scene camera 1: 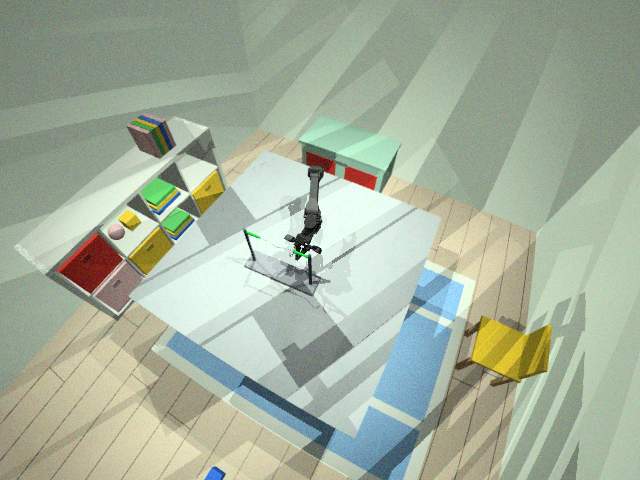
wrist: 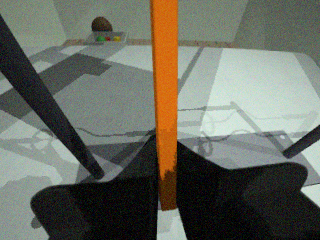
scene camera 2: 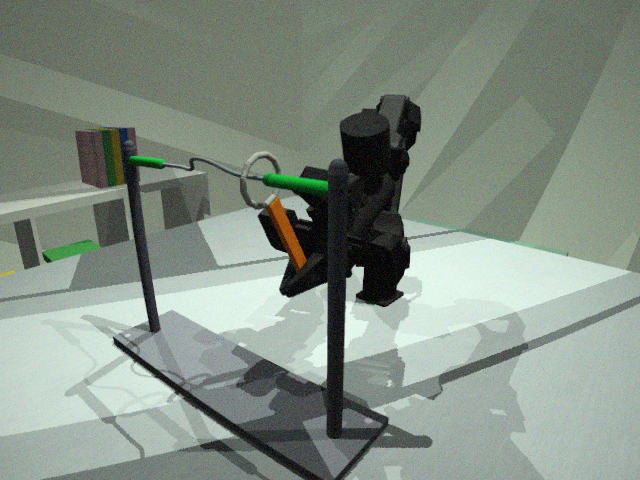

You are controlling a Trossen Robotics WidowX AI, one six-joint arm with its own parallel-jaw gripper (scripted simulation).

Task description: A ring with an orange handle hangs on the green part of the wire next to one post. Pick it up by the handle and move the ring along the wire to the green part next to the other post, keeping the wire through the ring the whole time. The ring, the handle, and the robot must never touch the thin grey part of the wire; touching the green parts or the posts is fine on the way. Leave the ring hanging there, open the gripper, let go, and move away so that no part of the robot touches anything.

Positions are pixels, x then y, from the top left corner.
Labels:
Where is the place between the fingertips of the gripper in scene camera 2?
284,294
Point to a wire stand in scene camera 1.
306,282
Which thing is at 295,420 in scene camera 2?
A wire stand.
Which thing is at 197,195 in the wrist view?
The gripper.

